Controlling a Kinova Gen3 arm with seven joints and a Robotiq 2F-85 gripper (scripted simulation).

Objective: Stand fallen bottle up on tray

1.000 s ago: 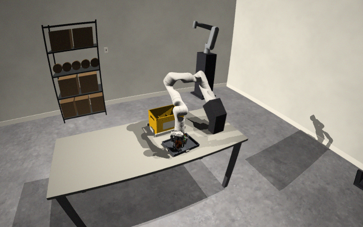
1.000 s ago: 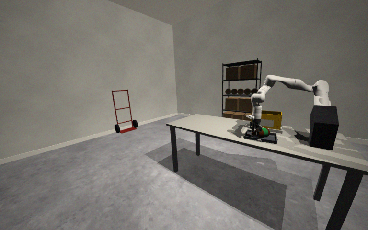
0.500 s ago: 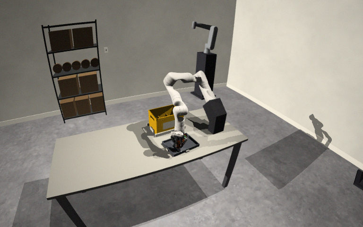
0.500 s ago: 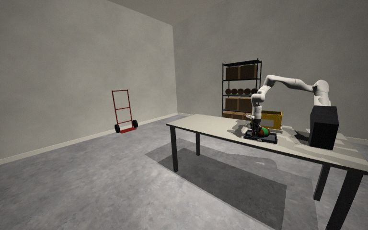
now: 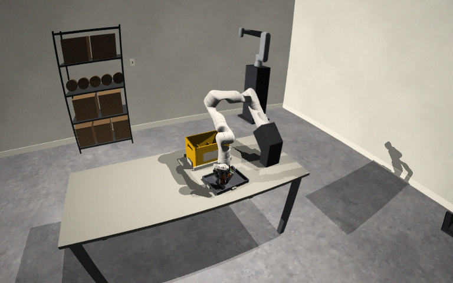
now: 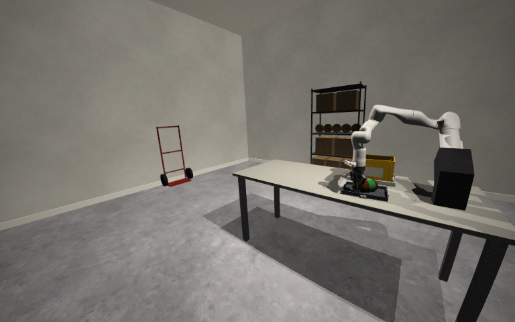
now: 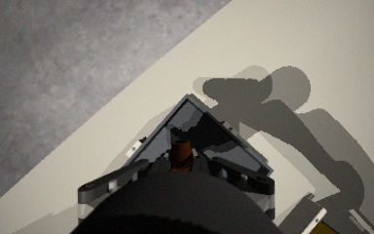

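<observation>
My gripper is now 4 cm past the bottle and 3 cm to the left of it. Also, from my hand: yellow crate 33 cm to the right, 7 cm behind, 4 cm above; then tray 5 cm behind, 4 cm to the right, 3 cm below.
</observation>
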